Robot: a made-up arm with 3 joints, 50 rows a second.
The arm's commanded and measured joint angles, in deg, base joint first. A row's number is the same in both.
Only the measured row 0 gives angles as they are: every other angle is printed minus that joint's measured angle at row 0.
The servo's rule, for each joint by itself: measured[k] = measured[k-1] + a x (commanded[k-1-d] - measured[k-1]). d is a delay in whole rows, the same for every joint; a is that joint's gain. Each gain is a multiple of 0.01, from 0.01 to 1. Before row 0 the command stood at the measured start. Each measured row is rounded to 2 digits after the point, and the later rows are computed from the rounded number. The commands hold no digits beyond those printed.
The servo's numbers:
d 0
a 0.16 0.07 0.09
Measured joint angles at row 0:
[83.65 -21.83 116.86]
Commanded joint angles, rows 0 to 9:
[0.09 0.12 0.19]
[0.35 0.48 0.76]
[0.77 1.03 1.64]
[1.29 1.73 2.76]
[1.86 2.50 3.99]
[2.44 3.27 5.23]
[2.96 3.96 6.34]
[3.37 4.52 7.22]
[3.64 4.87 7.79]
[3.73 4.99 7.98]
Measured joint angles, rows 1 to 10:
[0.01 0.01 0.02]
[0.06 0.04 0.09]
[0.17 0.11 0.23]
[0.35 0.22 0.46]
[0.59 0.38 0.78]
[0.89 0.58 1.18]
[1.22 0.82 1.64]
[1.56 1.08 2.14]
[1.89 1.35 2.65]
[2.18 1.60 3.13]

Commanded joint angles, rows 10 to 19:
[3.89 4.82 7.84]
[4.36 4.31 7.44]
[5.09 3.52 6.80]
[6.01 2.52 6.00]
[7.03 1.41 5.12]
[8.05 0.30 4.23]
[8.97 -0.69 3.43]
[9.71 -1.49 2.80]
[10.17 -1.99 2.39]
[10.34 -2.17 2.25]
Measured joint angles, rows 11 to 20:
[2.45 1.83 3.55]
[2.76 2.00 3.90]
[3.13 2.11 4.16]
[3.59 2.14 4.33]
[4.14 2.09 4.40]
[4.77 1.96 4.38]
[5.44 1.77 4.29]
[6.12 1.54 4.16]
[6.77 1.29 4.00]
[7.34 1.05 3.84]

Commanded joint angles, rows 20 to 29:
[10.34 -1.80 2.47]
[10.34 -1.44 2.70]
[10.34 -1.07 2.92]
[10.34 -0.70 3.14]
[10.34 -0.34 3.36]
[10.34 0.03 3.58]
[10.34 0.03 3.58]
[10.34 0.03 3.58]
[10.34 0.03 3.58]
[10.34 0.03 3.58]
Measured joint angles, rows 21 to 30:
[7.82 0.85 3.72]
[8.22 0.69 3.63]
[8.56 0.57 3.57]
[8.84 0.48 3.53]
[9.08 0.42 3.51]
[9.28 0.39 3.52]
[9.45 0.36 3.53]
[9.59 0.34 3.53]
[9.71 0.32 3.53]
[9.81 0.30 3.53]

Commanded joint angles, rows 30 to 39:
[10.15 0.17 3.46]
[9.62 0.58 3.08]
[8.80 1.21 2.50]
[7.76 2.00 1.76]
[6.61 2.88 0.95]
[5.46 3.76 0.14]
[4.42 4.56 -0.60]
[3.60 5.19 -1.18]
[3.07 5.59 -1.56]
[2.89 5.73 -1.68]
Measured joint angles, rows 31 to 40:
[9.86 0.29 3.52]
[9.82 0.31 3.48]
[9.66 0.37 3.39]
[9.36 0.48 3.24]
[8.92 0.65 3.03]
[8.37 0.87 2.77]
[7.74 1.13 2.47]
[7.08 1.41 2.14]
[6.44 1.70 1.81]
[5.87 1.98 1.50]

